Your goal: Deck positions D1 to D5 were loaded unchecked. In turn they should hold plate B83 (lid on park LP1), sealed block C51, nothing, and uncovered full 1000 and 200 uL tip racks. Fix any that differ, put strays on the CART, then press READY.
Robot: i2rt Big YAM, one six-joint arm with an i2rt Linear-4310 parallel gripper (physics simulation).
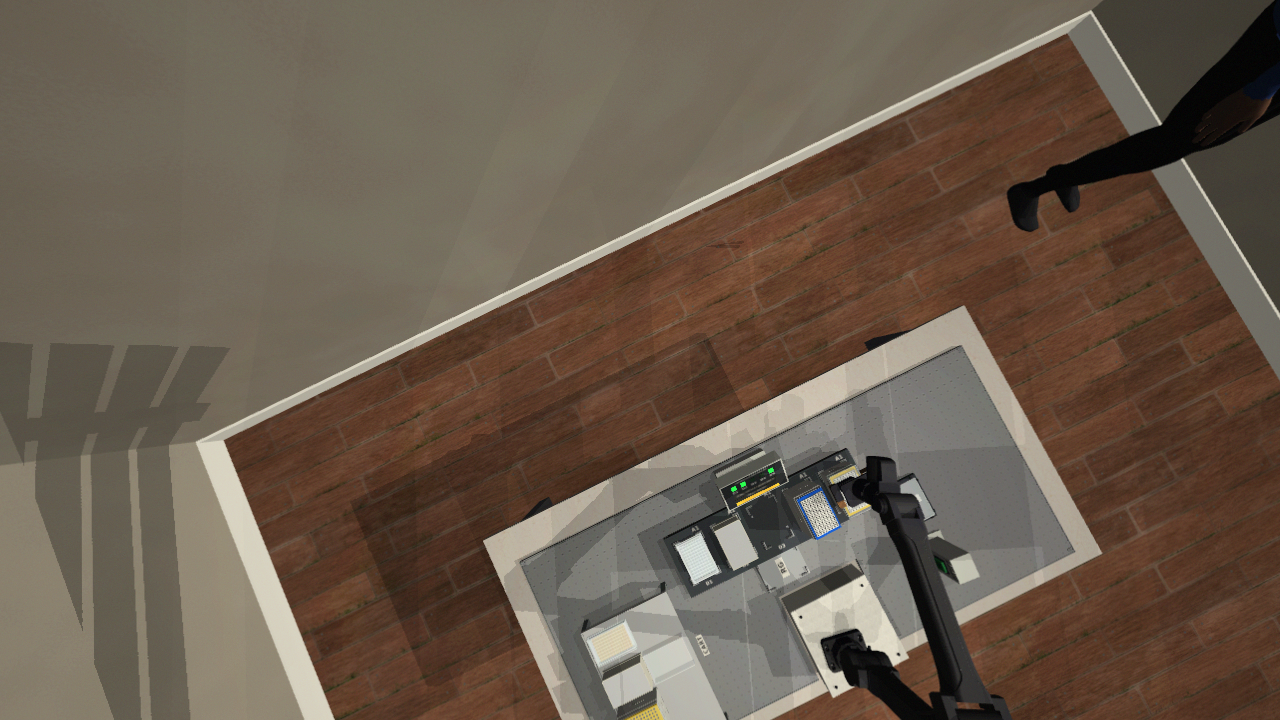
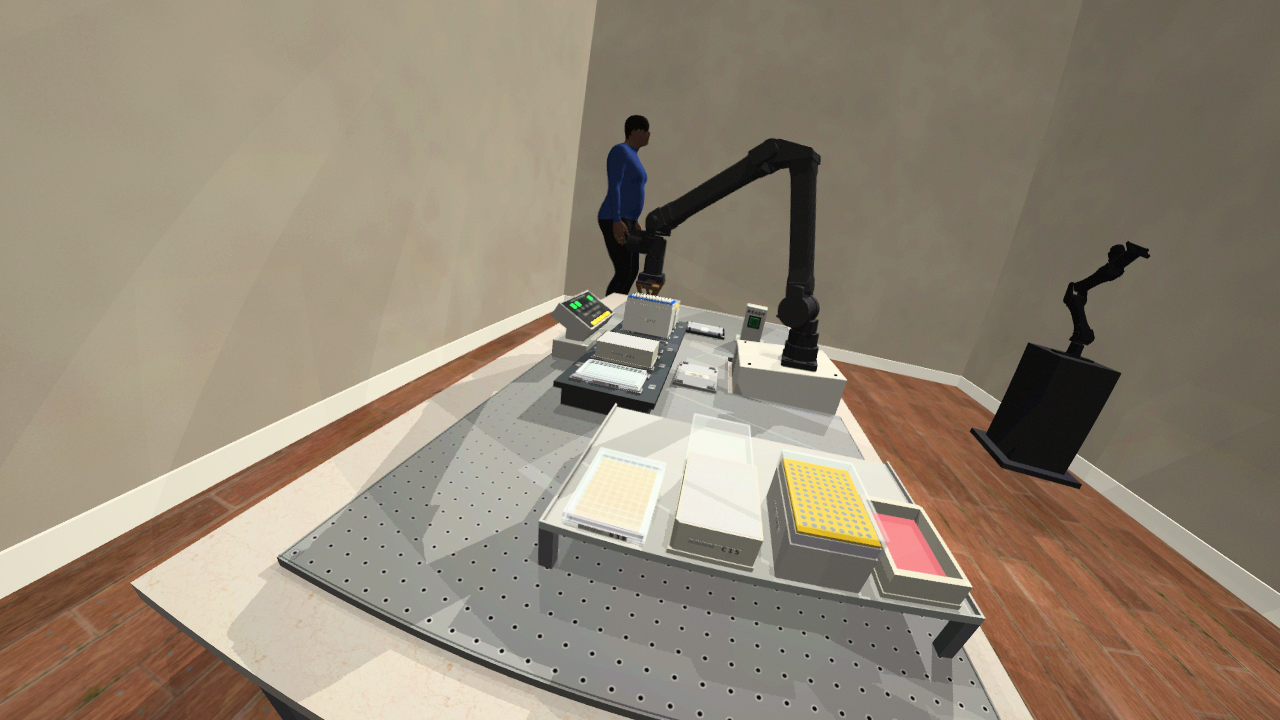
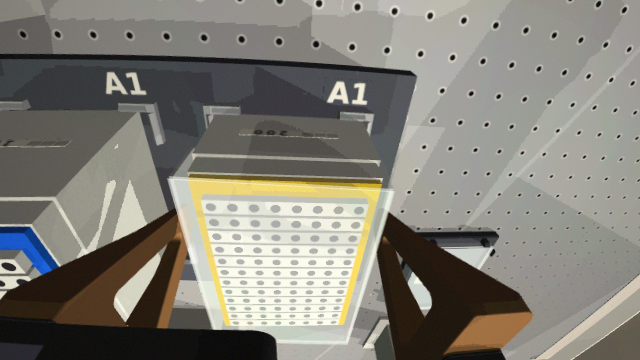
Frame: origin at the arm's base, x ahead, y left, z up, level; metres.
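Where they show: gripper, fingertip midpoint: [image 1: 844,480] [image 3: 284,215]; arm's base, origin of the base link: [image 1: 843,649] [image 2: 798,362].
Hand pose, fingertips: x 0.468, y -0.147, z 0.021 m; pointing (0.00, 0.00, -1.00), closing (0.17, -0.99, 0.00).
Things, the pixels of their top centre, and the offset from my fingertips. "spot": a spot on its surface instead.
- 200 uL tip rack, middle of its top: [image 3: 282,292] [image 1: 853,492] dx -0.030, dy -0.005, dz +0.024 m
- uncovered blue-framed 1000 uL rack, middle of its top: [image 2: 652,296] [image 1: 819,514] dx -0.051, dy +0.119, dz +0.054 m
- empty slot, surface spot: [image 1: 767,523] spot: dx -0.076, dy +0.246, dz -0.049 m
- sealed block, middle of its top: [image 2: 629,340] [image 1: 736,544] dx -0.092, dy +0.361, dz -0.007 m
- cream plate, middle of its top: [image 2: 620,484] [image 1: 611,644] dx -0.273, dy +0.800, dz -0.024 m
- white block, middle of its top: [image 2: 721,490] [image 1: 627,685] dx -0.380, dy +0.783, dz +0.001 m
- yellow tip rack, middle of its top: [image 2: 829,489] dx -0.486, dy +0.765, dz +0.030 m
- pink trough, middle of its top: [image 2: 910,535] dx -0.593, dy +0.747, dz -0.009 m
- panel with green lights, surface spot: [image 2: 583,312] spot: dx +0.056, dy +0.310, dz +0.017 m
My gripper [image 3: 284,215] [image 1: 855,490] [image 2: 650,286] is open, and its brown fingers stand on either side of the 200 uL tip rack [image 3: 281,255]. The rack has a yellow frame and a clear cover over it. It stands in the end slot of the dark deck [image 3: 250,85] [image 1: 680,537] [image 2: 582,393]. Beside it stands the uncovered blue-framed 1000 uL rack [image 3: 26,251] [image 1: 816,512] [image 2: 650,313]. Along the deck there is an empty slot [image 1: 767,523], then a sealed block [image 1: 736,543] [image 2: 627,349], then a plate [image 1: 696,559] [image 2: 610,375].
The cart [image 2: 760,582] at the front holds a cream plate [image 2: 617,492], a white block [image 2: 720,492], a yellow tip rack [image 2: 827,502] and a pink trough [image 2: 907,543]. A panel with green lights [image 2: 583,312] [image 1: 753,483] is behind the deck. A person [image 2: 626,206] walks beyond the table.
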